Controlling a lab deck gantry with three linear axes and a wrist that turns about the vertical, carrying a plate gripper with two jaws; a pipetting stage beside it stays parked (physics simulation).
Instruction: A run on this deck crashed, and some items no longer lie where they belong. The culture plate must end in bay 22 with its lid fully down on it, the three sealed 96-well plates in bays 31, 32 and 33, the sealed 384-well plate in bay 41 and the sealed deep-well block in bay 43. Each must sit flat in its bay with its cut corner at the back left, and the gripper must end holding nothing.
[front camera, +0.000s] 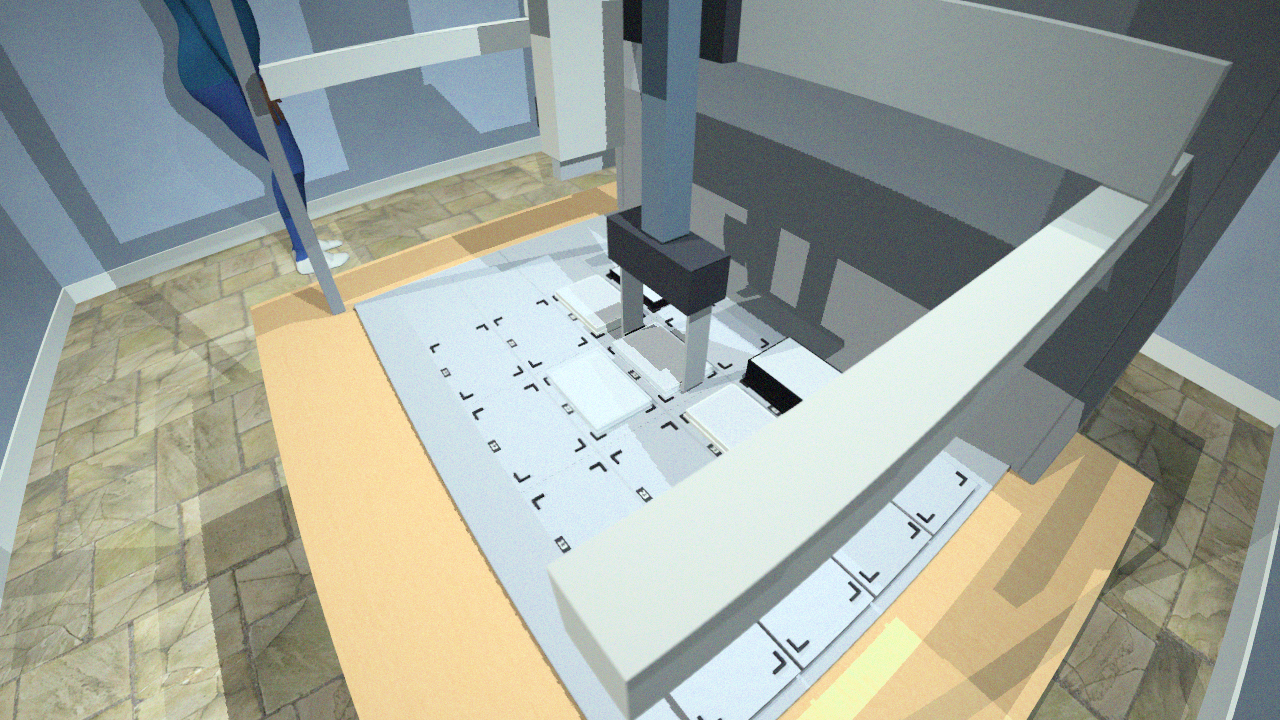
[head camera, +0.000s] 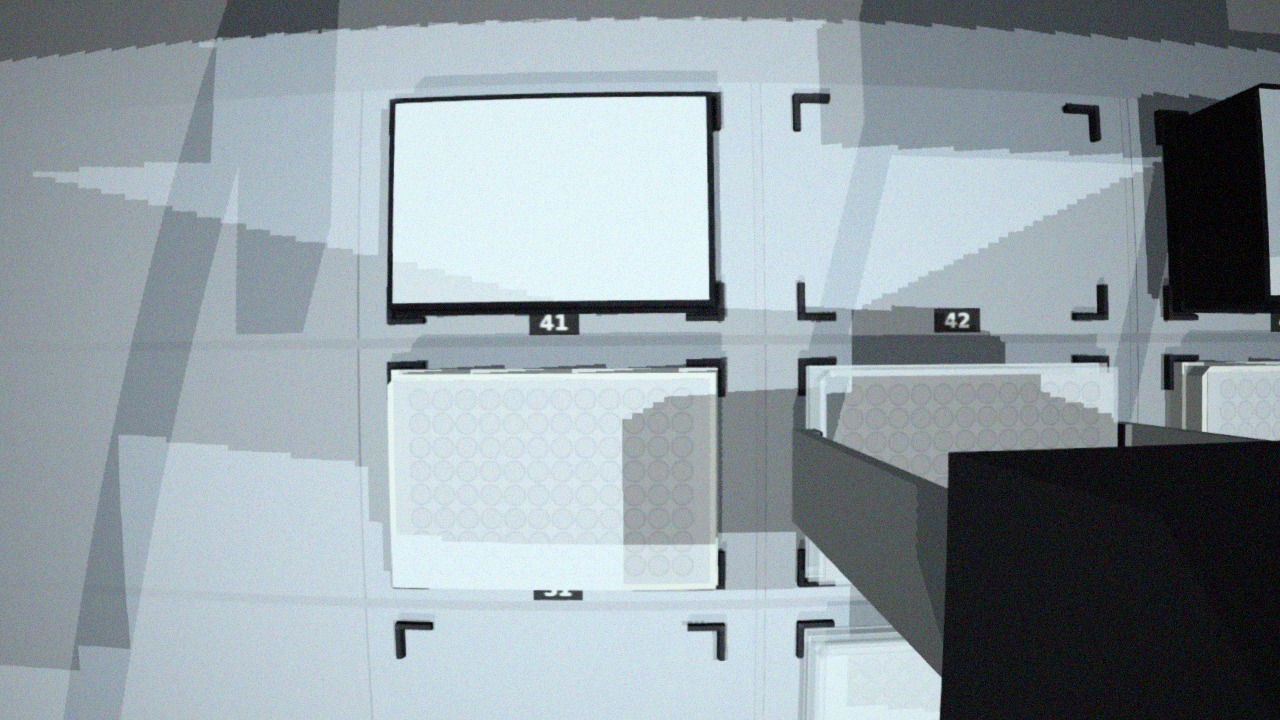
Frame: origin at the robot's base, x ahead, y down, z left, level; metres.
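Where they show: gripper, between the fingertips: (front camera: 661, 357); robot's base, origin of its link: (front camera: 432, 348).
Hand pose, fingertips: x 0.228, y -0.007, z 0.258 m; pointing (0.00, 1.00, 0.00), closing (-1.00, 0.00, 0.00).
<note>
Each offset is from my fingertips to the top centre of the thing. "pt": to the spot under its first point.
My gripper (front camera: 664, 362) is low over bay 32, its two fingers at the short ends of a clear-edged plate {dx +0.000, dy -0.007, dz +0.000 m} (front camera: 662, 351) (head camera: 966, 402); whether they press on it I cannot tell. Another clear-edged plate {dx +0.000, dy -0.010, dz -0.107 m} (front camera: 597, 389) (head camera: 881, 667) lies in bay 22; whether its lid is fully down is unclear. A cream-edged 96-well plate {dx -0.164, dy -0.007, dz -0.001 m} (front camera: 590, 300) (head camera: 554, 465) sits in bay 31. Another {dx +0.164, dy -0.007, dz -0.001 m} (front camera: 729, 416) (head camera: 1244, 402) is in bay 33. The black-edged 384-well plate {dx -0.164, dy -0.007, dz +0.106 m} (head camera: 550, 197) sits in bay 41. The tall black deep-well block {dx +0.164, dy -0.035, dz +0.106 m} (front camera: 774, 385) (head camera: 1212, 214) stands in bay 43. Cut corners are mostly unclear.
The black gripper body (front camera: 667, 259) (head camera: 1109, 582) hides part of bays 32, 22 and 33 in the head view. Bay 42 {pt dx +0.002, dy +0.007, dz +0.100 m} (head camera: 957, 223) shows its corner brackets. A pale beam (front camera: 841, 429) crosses the front view and hides part of the deck.
</note>
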